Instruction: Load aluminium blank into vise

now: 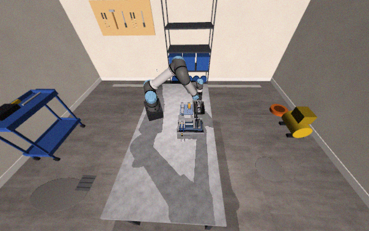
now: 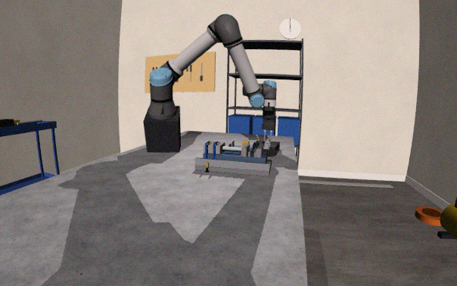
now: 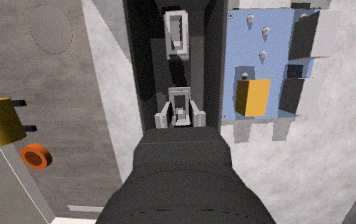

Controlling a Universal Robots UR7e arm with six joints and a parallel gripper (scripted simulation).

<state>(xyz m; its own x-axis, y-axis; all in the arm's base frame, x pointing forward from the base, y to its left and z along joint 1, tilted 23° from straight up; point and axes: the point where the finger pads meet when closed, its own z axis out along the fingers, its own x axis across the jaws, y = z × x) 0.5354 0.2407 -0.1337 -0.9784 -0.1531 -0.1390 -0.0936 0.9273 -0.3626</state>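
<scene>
Right now the brass blank is 12 cm behind my hand, 4 cm below it and 2 cm to the right of it. From my hand the other things lie so: vise: 38 cm to the right, 8 cm behind, 3 cm below.
</scene>
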